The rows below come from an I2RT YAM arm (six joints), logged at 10 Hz.
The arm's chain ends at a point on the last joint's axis. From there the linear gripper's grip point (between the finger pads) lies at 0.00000 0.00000 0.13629 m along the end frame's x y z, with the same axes.
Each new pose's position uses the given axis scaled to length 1; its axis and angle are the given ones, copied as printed.
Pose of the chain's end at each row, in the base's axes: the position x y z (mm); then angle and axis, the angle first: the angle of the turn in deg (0 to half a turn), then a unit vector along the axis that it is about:
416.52 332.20 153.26 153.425 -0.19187 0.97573 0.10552
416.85 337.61 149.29 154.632 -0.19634 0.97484 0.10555
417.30 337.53 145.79 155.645 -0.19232 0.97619 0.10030
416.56 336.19 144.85 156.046 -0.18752 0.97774 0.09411
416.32 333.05 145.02 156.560 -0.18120 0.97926 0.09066
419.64 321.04 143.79 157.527 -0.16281 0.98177 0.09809
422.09 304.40 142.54 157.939 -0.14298 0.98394 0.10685
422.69 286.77 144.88 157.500 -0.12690 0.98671 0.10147
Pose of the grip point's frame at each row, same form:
470.79 370.48 34.24 153.425 -0.19187 0.97573 0.10552
468.40 375.77 29.03 154.632 -0.19634 0.97484 0.10555
467.14 373.84 24.25 155.645 -0.19232 0.97619 0.10030
466.06 370.57 22.61 156.046 -0.18752 0.97774 0.09411
465.12 366.07 22.12 156.560 -0.18120 0.97926 0.09066
466.60 354.78 20.37 157.527 -0.16281 0.98177 0.09809
468.45 339.33 19.23 157.939 -0.14298 0.98394 0.10685
470.78 319.64 21.66 157.500 -0.12690 0.98671 0.10147

